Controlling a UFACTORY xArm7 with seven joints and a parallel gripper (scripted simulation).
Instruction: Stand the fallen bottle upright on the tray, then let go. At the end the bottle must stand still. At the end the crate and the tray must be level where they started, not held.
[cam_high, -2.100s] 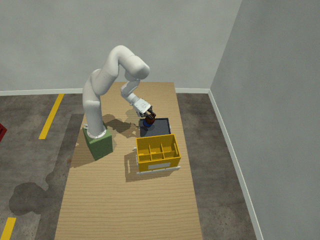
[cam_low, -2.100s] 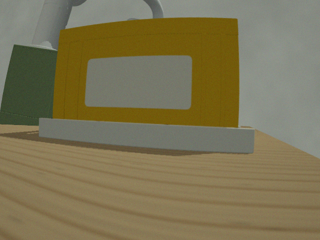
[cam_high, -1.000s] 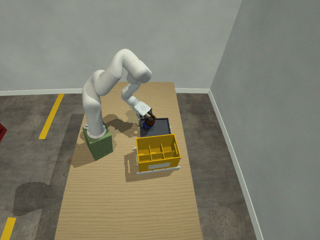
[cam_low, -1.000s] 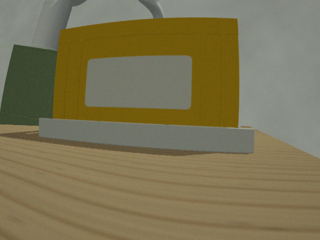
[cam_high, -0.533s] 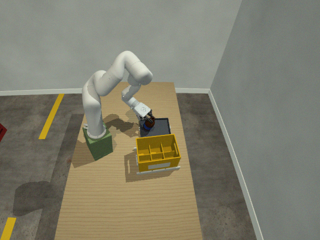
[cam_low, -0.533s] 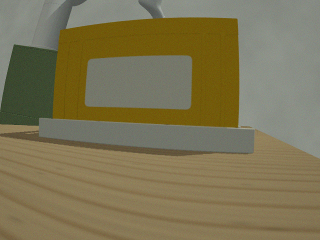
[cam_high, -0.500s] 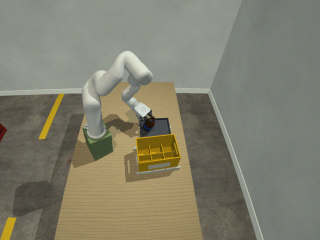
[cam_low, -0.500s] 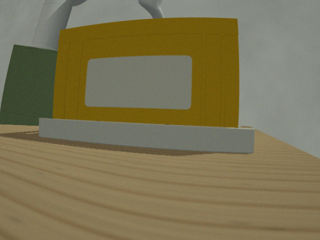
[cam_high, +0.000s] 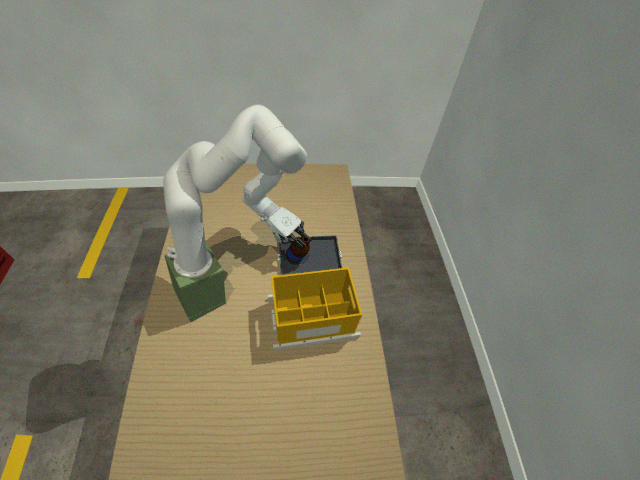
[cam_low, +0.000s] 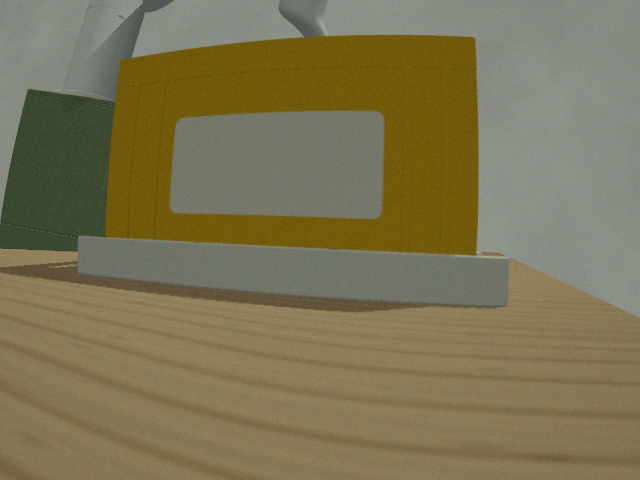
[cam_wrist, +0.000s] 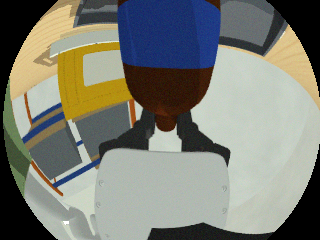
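My hand is 5 cm above the bottle, 1 cm to the right of it and 1 cm past it. The rest, counted from my hand: dark grey tray: 14 cm below, 4 cm to the left, 2 cm ahead; crate: 24 cm to the right, 8 cm ahead, 7 cm below.
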